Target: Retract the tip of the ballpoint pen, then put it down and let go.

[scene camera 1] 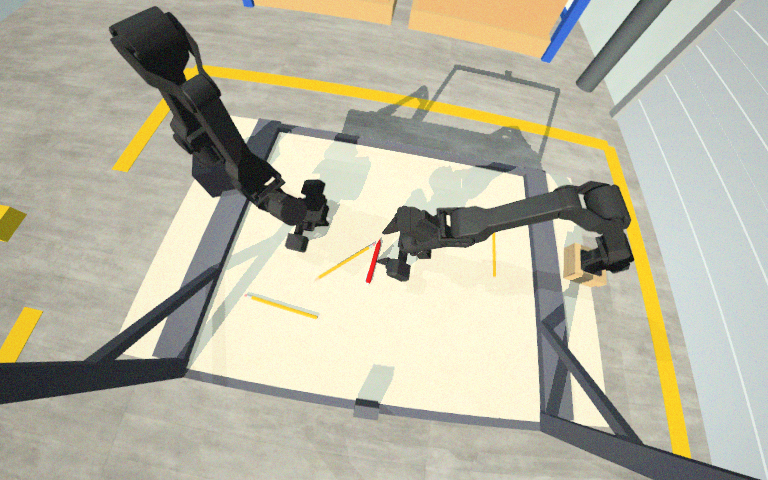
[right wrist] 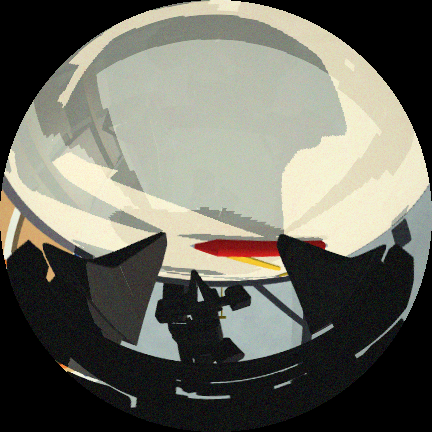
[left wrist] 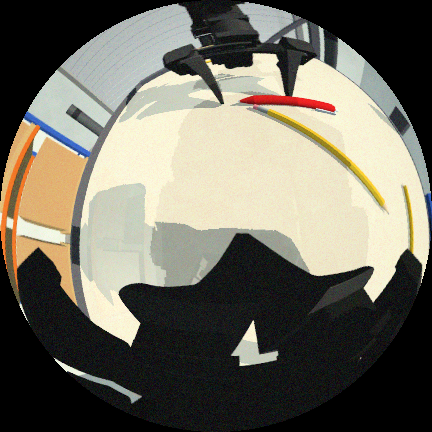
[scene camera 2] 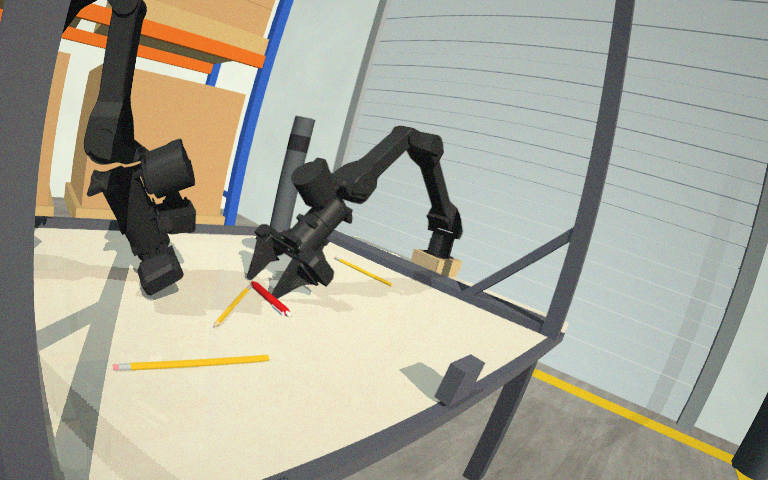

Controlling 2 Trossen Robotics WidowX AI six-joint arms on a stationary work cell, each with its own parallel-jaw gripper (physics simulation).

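Frame: origin at the left arm's base, x ahead, y left, z up, level; millimetres.
Seen in the pictures: left gripper, fingertip midpoint: [scene camera 1: 327,224] [right wrist: 193,270] [left wrist: 240,238]; right gripper, fingertip midpoint: [scene camera 1: 380,247] [right wrist: 224,240] [left wrist: 256,99] [scene camera 2: 259,288]; left arm's base at its link origin: [scene camera 1: 211,156]; right arm's base at its link origin: [scene camera 1: 590,263] [left wrist: 208,44] [scene camera 2: 438,255].
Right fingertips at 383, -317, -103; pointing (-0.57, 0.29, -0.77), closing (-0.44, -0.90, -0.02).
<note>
Offsets run from my right fingertips to a thing's top centre, as dx, dy, dz. Level surfaces: height alone.
The red ballpoint pen {-29, -34, +12} [scene camera 1: 373,261] [scene camera 2: 269,297] [left wrist: 300,102] [right wrist: 250,248] lies flat on the pale table {dz -3} [scene camera 1: 453,350]. Its pointed end faces the back, with a tiny grey point showing in the right wrist view; its white button and clip end faces the front in scene camera 2. My right gripper [scene camera 1: 381,246] [scene camera 2: 262,286] [left wrist: 256,99] [right wrist: 224,240] is open and empty, low beside the pen, fingertips spread roughly along it. My left gripper [scene camera 1: 323,217] [left wrist: 240,238] [right wrist: 193,270] is shut and empty, above the table left of the pen in scene camera 1.
A yellow pencil {-103, -17, +6} [scene camera 1: 345,262] [scene camera 2: 232,306] [left wrist: 325,142] lies with its eraser end close to the pen's pointed end. A second pencil {-280, -90, +4} [scene camera 1: 284,307] [scene camera 2: 192,362] lies farther front. A third pencil {+324, -76, +4} [scene camera 1: 494,254] [scene camera 2: 362,271] lies under the right arm. A dark frame edges the table.
</note>
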